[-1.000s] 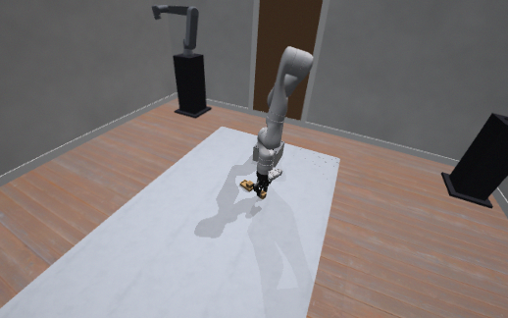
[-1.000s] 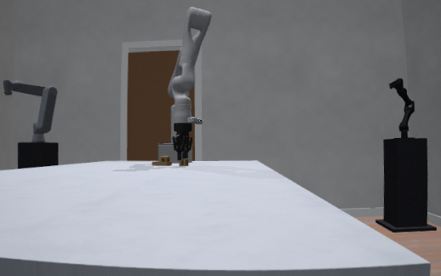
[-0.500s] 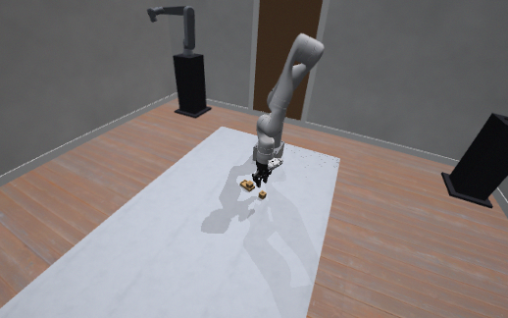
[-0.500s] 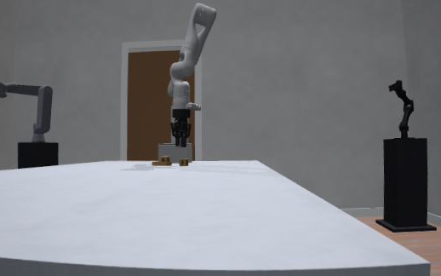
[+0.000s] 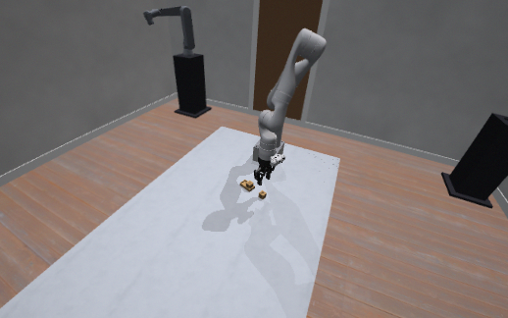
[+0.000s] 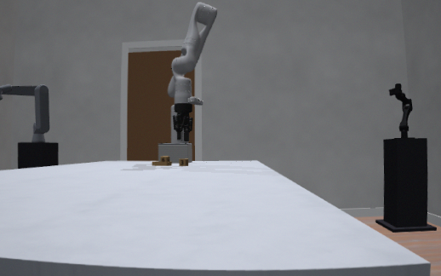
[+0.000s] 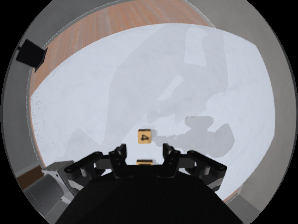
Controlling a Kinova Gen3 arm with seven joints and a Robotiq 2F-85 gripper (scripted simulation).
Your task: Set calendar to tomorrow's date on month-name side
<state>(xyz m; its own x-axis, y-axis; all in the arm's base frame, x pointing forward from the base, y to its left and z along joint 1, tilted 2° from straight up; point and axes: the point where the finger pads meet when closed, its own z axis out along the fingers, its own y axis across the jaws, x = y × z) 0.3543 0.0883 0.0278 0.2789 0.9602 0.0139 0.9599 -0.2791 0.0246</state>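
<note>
My gripper is now 100 mm above the wooden digit cube. The rest, counted from my hand: wooden calendar tray (30 mm behind, 100 mm to the right, 110 mm below).
</note>
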